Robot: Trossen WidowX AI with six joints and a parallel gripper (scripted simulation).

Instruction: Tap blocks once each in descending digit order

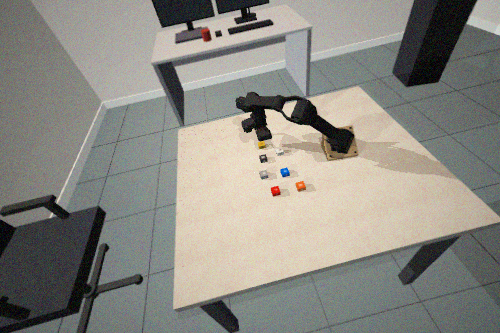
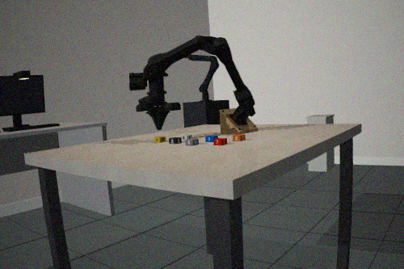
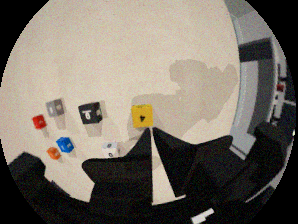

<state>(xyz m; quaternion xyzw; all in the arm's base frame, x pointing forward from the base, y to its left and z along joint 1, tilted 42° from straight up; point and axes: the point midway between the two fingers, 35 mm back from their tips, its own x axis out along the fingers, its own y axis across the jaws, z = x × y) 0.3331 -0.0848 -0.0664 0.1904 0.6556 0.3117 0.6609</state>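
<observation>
Now: gripper tip 30 mm above the yellow block, 10 mm to the right of it and 10 mm short of it. The rest, counted from my gripper tip: grey block (200 mm to the left, 30 mm below, 10 mm ahead); then black block (100 mm to the left, 30 mm below, 10 mm ahead); then white block (70 mm to the left, 70 mm behind, 30 mm below).
</observation>
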